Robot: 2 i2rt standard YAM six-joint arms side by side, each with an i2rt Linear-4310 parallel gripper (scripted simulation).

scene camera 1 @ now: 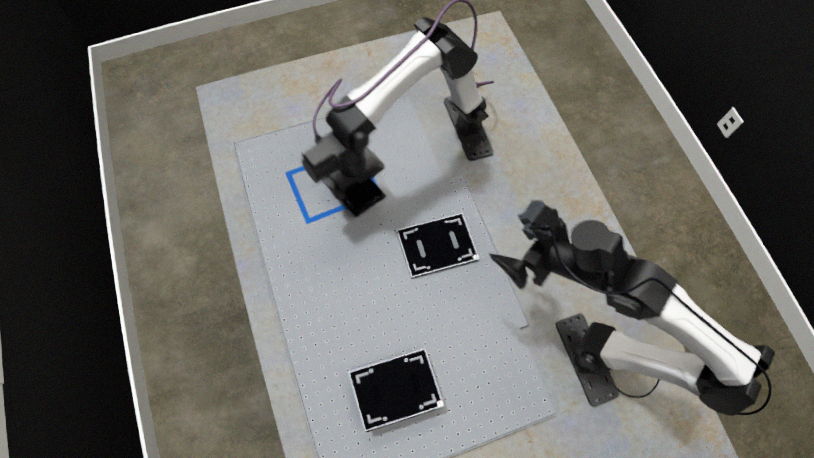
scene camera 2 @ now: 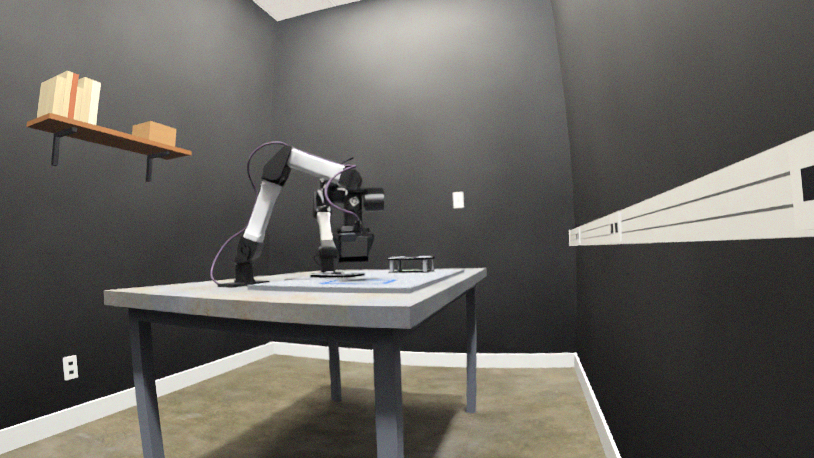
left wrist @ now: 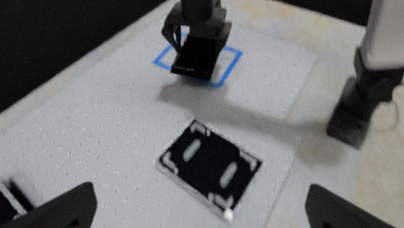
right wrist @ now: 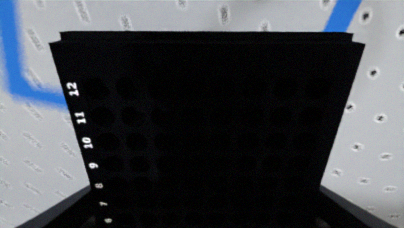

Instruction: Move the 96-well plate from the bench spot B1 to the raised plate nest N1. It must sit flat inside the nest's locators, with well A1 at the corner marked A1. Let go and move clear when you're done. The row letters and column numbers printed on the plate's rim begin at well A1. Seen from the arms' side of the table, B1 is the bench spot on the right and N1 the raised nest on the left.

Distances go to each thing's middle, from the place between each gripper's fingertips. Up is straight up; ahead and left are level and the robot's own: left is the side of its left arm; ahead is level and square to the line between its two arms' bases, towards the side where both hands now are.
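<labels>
The black fixture (scene camera 1: 440, 252) is 60 mm ahead of my left hand, 130 mm to the right of it and 280 mm below it. As for the black 96-well plate (scene camera 1: 365, 199), my left gripper is 200 mm short of it and 210 mm above it, and also 310 mm to the left of it.
The black 96-well plate is right at my right hand. My right gripper (scene camera 1: 356, 188) is 60 mm above the black fixture, 130 mm past it and 180 mm to the right of it.
</labels>
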